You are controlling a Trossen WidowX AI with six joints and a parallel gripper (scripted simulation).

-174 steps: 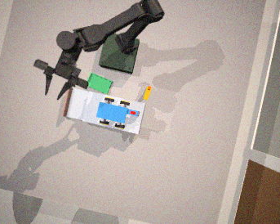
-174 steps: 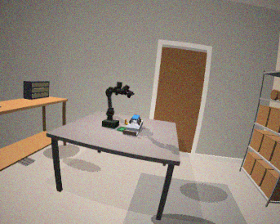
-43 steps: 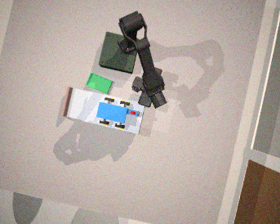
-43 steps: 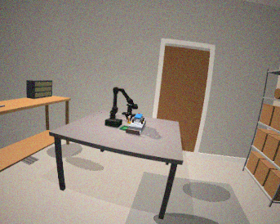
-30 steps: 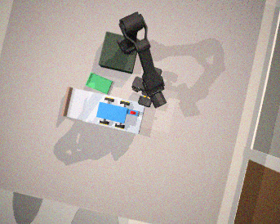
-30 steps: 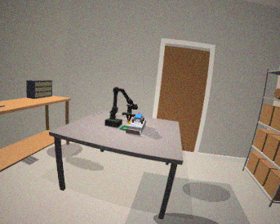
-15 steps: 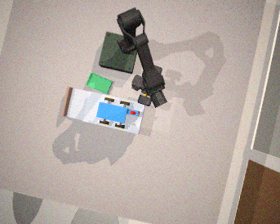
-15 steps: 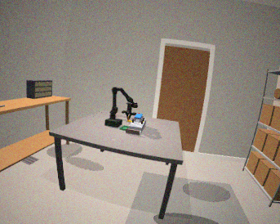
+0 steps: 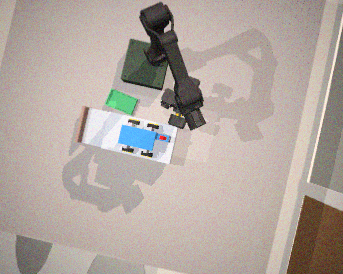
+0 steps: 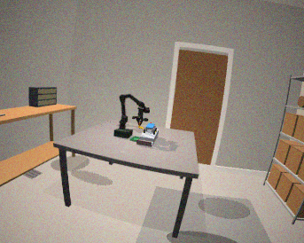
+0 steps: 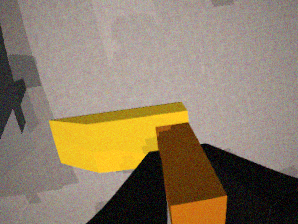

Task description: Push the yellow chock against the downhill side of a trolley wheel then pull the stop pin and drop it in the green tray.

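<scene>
Now: the green tray 10 mm behind my gripper tip, 250 mm to the right of it and 110 mm below it. The rest, counted from my gripper tip: blue trolley (130 mm ahead, 160 mm to the right, 10 mm above); then yellow chock (20 mm ahead, 10 mm to the right, 10 mm below); then red-headed stop pin (130 mm ahead, 70 mm to the right, 30 mm above).
</scene>
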